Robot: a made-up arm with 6 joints. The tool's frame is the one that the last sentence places.
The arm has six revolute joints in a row. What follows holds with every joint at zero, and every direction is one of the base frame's.
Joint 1 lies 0.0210 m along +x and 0.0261 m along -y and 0.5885 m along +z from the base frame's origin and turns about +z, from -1.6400 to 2.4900 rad.
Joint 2 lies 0.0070 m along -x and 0.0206 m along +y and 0.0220 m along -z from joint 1 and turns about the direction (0.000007, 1, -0.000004), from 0.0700 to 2.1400 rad.
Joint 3 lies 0.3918 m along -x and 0.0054 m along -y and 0.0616 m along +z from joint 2 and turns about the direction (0.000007, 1, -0.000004), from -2.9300 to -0.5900 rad.
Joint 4 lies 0.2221 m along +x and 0.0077 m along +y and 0.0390 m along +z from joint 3 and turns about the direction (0.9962, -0.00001, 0.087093), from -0.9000 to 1.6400 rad.
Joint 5 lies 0.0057 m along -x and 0.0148 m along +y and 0.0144 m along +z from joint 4 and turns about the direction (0.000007, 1, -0.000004), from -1.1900 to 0.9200 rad.
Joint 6 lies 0.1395 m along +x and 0.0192 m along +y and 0.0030 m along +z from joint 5 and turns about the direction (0.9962, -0.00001, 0.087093), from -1.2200 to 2.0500 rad.
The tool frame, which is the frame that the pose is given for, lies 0.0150 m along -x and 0.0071 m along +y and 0.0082 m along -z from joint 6; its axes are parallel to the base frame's.
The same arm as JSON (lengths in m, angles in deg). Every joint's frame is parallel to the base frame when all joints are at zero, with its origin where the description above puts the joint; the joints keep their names.
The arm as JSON. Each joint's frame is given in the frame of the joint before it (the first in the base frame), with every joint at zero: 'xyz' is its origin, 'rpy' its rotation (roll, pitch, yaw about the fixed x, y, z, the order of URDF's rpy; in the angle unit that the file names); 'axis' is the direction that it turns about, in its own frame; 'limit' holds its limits. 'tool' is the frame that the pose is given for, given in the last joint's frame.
{"units": {"length": "m", "angle": "deg"}, "joints": [
  {"name": "joint 1", "type": "revolute", "origin": {"xyz": [0.021, -0.0261, 0.5885], "rpy": [0.0, 0.0, 0.0]}, "axis": [0.0, 0.0, 1.0], "limit": {"lower": -93.97, "upper": 142.67}},
  {"name": "joint 2", "type": "revolute", "origin": {"xyz": [-0.007, 0.0206, -0.022], "rpy": [0.0, 0.0, 0.0]}, "axis": [0.0, 1.0, 0.0], "limit": {"lower": 4.01, "upper": 122.61}},
  {"name": "joint 3", "type": "revolute", "origin": {"xyz": [-0.3918, -0.0054, 0.0616], "rpy": [0.0, 0.0, 0.0]}, "axis": [0.0, 1.0, 0.0], "limit": {"lower": -167.88, "upper": -33.8}},
  {"name": "joint 4", "type": "revolute", "origin": {"xyz": [0.2221, 0.0077, 0.039], "rpy": [0.0, 0.0, 0.0]}, "axis": [0.9962, 0.0, 0.0871], "limit": {"lower": -51.57, "upper": 93.97}},
  {"name": "joint 5", "type": "revolute", "origin": {"xyz": [-0.0057, 0.0148, 0.0144], "rpy": [0.0, 0.0, 0.0]}, "axis": [0.0, 1.0, 0.0], "limit": {"lower": -68.18, "upper": 52.71}},
  {"name": "joint 6", "type": "revolute", "origin": {"xyz": [0.1395, 0.0192, 0.003], "rpy": [0.0, 0.0, 0.0]}, "axis": [0.9962, 0.0, 0.0871], "limit": {"lower": -69.9, "upper": 117.46}}
], "tool": {"origin": {"xyz": [-0.015, 0.0071, -0.0082], "rpy": [0.0, 0.0, 0.0]}}}

